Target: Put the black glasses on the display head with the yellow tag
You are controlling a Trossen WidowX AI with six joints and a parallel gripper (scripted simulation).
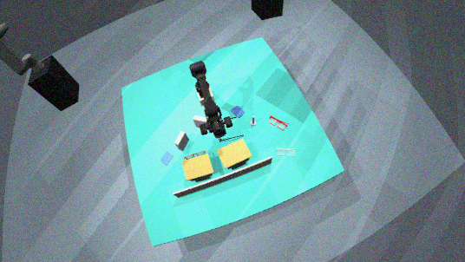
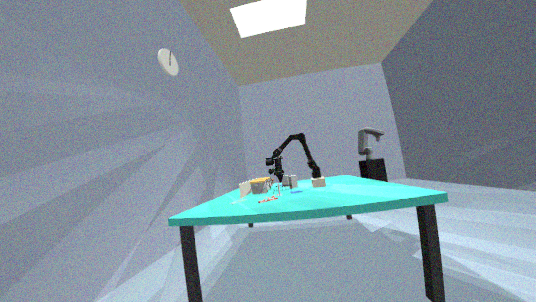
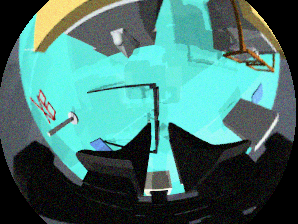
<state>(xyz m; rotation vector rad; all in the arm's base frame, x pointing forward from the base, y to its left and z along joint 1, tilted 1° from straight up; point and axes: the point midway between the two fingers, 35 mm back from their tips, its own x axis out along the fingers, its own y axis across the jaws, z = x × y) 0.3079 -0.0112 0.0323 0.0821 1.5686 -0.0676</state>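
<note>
Right now my gripper tip is 6 cm to the right of the black glasses, 5 cm above it and 2 cm past it. From my gripper tip the other things lie so: long bar 28 cm ahead, 8 cm to the right, 1 cm below; white peg 23 cm to the left, 4 cm below.
</note>
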